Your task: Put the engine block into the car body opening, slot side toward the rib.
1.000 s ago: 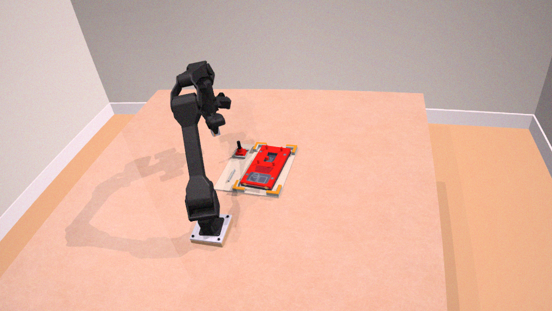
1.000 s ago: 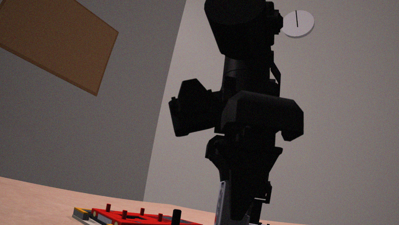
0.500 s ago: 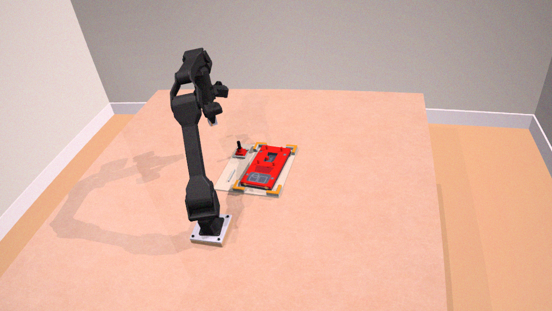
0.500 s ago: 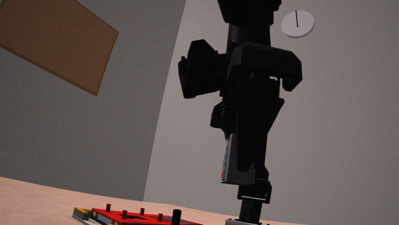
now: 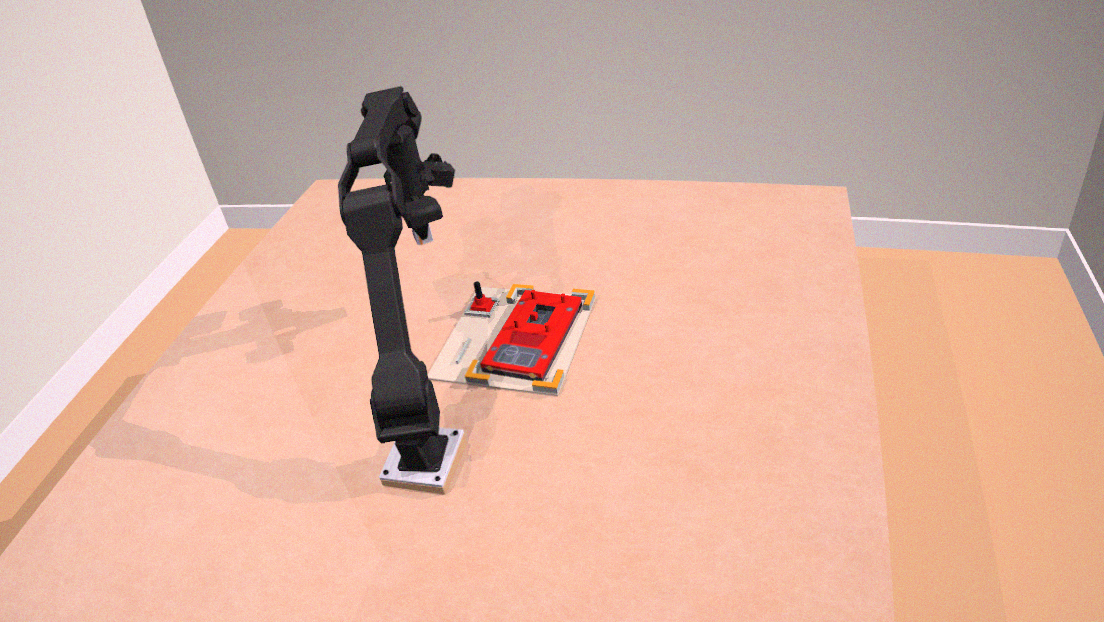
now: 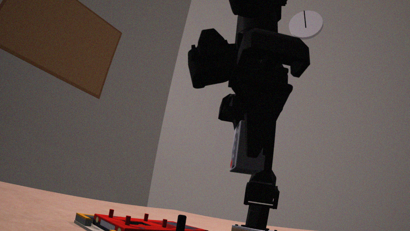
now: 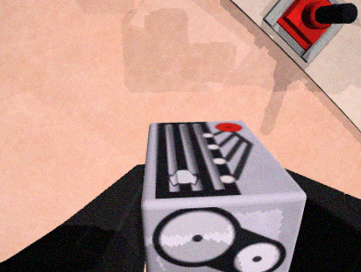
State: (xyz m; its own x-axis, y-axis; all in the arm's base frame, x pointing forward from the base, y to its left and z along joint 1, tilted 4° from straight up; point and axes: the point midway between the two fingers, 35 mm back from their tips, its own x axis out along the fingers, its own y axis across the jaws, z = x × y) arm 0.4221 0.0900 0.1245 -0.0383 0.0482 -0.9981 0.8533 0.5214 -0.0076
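My gripper tip is now 10 cm to the left of the black upright peg, 10 cm above it and 5 cm past it. Also, from my gripper tip: grey engine block: 1 cm above.
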